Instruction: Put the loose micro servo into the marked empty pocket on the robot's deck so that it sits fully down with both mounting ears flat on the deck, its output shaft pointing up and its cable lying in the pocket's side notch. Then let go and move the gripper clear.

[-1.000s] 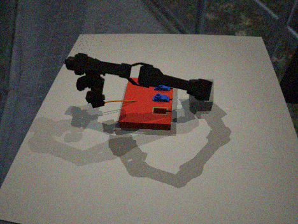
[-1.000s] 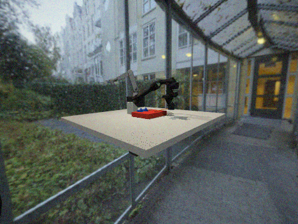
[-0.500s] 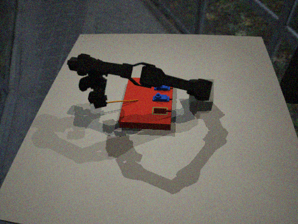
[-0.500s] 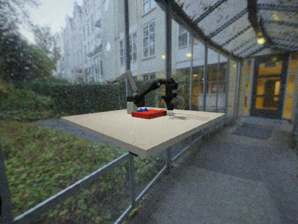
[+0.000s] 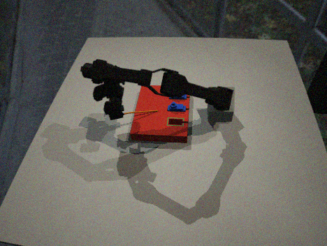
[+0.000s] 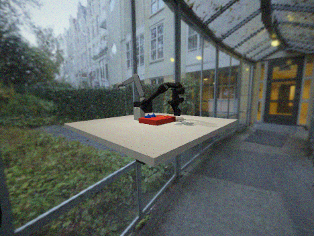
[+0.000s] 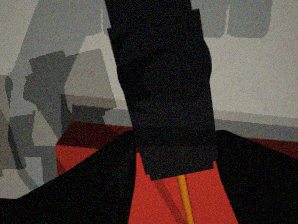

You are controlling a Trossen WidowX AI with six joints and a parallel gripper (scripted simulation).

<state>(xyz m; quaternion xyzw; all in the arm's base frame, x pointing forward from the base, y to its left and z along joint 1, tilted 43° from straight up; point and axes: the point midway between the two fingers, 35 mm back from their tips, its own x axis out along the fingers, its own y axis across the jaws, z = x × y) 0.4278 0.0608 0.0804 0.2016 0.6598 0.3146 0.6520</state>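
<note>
Right now the red deck is 130 mm behind my gripper tip, 90 mm below it and 80 mm to the right of it.
</note>
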